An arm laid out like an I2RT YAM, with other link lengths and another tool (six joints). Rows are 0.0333 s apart.
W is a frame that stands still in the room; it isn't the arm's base.
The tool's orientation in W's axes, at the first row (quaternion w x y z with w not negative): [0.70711, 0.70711, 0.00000, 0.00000]
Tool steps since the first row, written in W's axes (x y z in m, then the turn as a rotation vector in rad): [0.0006, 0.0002, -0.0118, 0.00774, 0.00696, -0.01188]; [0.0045, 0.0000, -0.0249, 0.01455, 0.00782, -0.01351]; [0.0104, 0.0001, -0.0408, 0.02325, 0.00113, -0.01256]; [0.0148, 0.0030, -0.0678, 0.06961, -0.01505, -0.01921]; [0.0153, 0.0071, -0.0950, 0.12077, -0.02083, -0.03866]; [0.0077, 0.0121, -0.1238, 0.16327, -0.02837, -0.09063]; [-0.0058, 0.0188, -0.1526, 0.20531, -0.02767, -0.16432]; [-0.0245, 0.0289, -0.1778, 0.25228, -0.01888, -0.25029]
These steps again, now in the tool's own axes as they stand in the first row. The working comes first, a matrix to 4 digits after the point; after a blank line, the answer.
The tool's axes in the first row as the columns of a matrix, in W's axes (used below as rounded here):
[1.0000, 0.0000, 0.0000]
[0.0000, 0.0000, -1.0000]
[0.0000, 1.0000, 0.0000]

[0.0006, -0.0118, -0.0002, 0.00774, -0.01188, -0.00696]; [0.0045, -0.0249, 0.0000, 0.01455, -0.01351, -0.00782]; [0.0104, -0.0408, -0.0001, 0.02325, -0.01256, -0.00113]; [0.0148, -0.0678, -0.0030, 0.06961, -0.01921, 0.01505]; [0.0153, -0.0950, -0.0071, 0.12077, -0.03866, 0.02083]; [0.0077, -0.1238, -0.0121, 0.16327, -0.09063, 0.02837]; [-0.0058, -0.1526, -0.0188, 0.20531, -0.16432, 0.02767]; [-0.0245, -0.1778, -0.0289, 0.25228, -0.25029, 0.01888]
